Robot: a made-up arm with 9 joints. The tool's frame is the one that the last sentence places. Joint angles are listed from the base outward.
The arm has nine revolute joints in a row. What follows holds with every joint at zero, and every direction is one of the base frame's.
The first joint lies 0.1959 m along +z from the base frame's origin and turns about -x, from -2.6 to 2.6 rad.
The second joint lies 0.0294 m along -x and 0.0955 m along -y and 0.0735 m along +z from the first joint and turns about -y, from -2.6 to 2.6 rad.
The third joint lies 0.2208 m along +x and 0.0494 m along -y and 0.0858 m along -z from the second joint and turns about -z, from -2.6 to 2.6 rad.
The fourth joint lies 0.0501 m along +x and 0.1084 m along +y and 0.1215 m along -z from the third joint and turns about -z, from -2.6 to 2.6 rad.
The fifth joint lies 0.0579 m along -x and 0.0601 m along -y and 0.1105 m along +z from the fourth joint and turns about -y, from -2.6 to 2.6 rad.
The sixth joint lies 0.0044 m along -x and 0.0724 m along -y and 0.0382 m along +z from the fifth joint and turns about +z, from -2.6 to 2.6 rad.
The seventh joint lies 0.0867 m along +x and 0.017 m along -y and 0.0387 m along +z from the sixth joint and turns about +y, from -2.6 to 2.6 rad.
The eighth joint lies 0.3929 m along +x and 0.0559 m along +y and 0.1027 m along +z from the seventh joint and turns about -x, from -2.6 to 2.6 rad.
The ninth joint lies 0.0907 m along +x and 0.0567 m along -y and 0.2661 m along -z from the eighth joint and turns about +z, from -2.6 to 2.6 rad.
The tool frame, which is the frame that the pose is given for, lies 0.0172 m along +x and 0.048 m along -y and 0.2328 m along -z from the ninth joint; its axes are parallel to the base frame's.
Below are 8 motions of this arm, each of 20 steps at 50 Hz.
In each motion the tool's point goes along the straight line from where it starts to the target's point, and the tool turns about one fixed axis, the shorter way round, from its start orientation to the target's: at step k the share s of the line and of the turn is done. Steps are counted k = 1, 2, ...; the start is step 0. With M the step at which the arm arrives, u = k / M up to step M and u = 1 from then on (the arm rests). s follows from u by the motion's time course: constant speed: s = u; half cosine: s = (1 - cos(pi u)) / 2; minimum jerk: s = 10 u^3 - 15 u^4 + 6 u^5.
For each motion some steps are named. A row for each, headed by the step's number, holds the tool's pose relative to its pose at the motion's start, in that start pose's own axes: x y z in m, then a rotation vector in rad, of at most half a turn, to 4 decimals.
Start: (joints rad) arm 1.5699 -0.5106 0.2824 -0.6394 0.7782 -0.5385 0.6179 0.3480 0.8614
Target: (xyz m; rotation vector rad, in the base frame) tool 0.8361 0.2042 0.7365 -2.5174 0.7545 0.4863
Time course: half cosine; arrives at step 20
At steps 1, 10, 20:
1: -0.0012 -0.0004 0.0055 -0.0071 0.0015 -0.0015
10: -0.0962 -0.0291 0.4456 -0.5801 0.1205 -0.1216
20: -0.1924 -0.0581 0.8912 -1.1602 0.2409 -0.2433

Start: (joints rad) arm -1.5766 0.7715 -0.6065 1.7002 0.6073 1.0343 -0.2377 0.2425 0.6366
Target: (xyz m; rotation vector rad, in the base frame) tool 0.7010 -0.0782 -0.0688 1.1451 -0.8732 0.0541
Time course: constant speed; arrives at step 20
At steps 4, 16, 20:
4: -0.0359 0.1005 -0.0530 0.1830 0.0250 0.0420
16: -0.1436 0.4020 -0.2120 0.7319 0.0998 0.1682
20: -0.1795 0.5025 -0.2651 0.9148 0.1248 0.2102

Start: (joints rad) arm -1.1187 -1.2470 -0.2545 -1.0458 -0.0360 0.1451 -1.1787 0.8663 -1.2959
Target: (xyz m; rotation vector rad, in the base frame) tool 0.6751 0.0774 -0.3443 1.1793 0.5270 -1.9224
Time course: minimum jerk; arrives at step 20
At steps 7, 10, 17, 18, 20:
7: 0.1039 -0.0495 0.1367 0.0917 -0.1827 -0.1893
10: 0.2209 -0.1052 0.2907 0.1950 -0.3885 -0.4025
17: 0.4301 -0.2049 0.5659 0.3796 -0.7563 -0.7836
18: 0.4381 -0.2087 0.5764 0.3866 -0.7703 -0.7981
20: 0.4419 -0.2105 0.5814 0.3899 -0.7770 -0.8050

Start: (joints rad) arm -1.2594 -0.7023 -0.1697 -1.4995 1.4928 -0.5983 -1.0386 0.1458 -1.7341
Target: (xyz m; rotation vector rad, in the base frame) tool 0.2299 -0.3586 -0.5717 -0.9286 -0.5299 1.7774
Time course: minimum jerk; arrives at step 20
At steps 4, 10, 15, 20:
4: -0.0212 0.0041 0.0484 0.0747 -0.0152 0.0077
10: -0.1834 0.0354 0.4177 0.6447 -0.1311 0.0662
15: -0.3289 0.0635 0.7489 1.1559 -0.2350 0.1187
20: -0.3668 0.0708 0.8354 1.2894 -0.2622 0.1324

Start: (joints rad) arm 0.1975 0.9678 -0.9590 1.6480 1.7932 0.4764 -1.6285 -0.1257 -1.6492
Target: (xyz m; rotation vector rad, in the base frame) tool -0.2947 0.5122 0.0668 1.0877 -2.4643 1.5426
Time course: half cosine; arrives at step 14
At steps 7, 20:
7: -0.0349 -0.0028 -0.0210 -0.0492 0.1211 -0.1662
20: -0.0699 -0.0056 -0.0421 -0.0984 0.2423 -0.3324

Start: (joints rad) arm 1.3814 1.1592 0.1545 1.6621 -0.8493 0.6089 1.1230 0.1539 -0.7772
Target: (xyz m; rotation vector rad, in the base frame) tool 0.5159 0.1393 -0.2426 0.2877 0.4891 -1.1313
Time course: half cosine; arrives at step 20
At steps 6, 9, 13, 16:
6: 0.0052 0.0204 0.0031 0.0971 0.0882 -0.0688
9: 0.0107 0.0417 0.0063 0.1988 0.1804 -0.1408
13: 0.0185 0.0719 0.0109 0.3426 0.3110 -0.2427
16: 0.0230 0.0895 0.0136 0.4262 0.3870 -0.3020

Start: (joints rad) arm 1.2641 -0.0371 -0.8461 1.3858 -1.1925 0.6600 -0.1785 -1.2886 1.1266
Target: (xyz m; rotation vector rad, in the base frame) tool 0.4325 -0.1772 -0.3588 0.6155 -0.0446 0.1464
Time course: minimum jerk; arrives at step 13
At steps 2, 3, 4, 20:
2: -0.0040 -0.0028 0.0019 -0.0029 0.0015 -0.0041
3: -0.0117 -0.0082 0.0056 -0.0086 0.0045 -0.0120
4: -0.0241 -0.0169 0.0115 -0.0178 0.0093 -0.0247
20: -0.1388 -0.0974 0.0665 -0.1024 0.0538 -0.1423

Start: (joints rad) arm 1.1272 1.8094 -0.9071 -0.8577 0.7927 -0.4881 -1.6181 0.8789 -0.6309
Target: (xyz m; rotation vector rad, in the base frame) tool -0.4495 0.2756 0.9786 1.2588 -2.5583 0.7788
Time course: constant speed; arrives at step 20
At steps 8, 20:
8: 0.0510 0.0184 0.1141 -0.2650 -0.2738 0.2582
20: 0.1275 0.0459 0.2852 -0.6626 -0.6846 0.6454

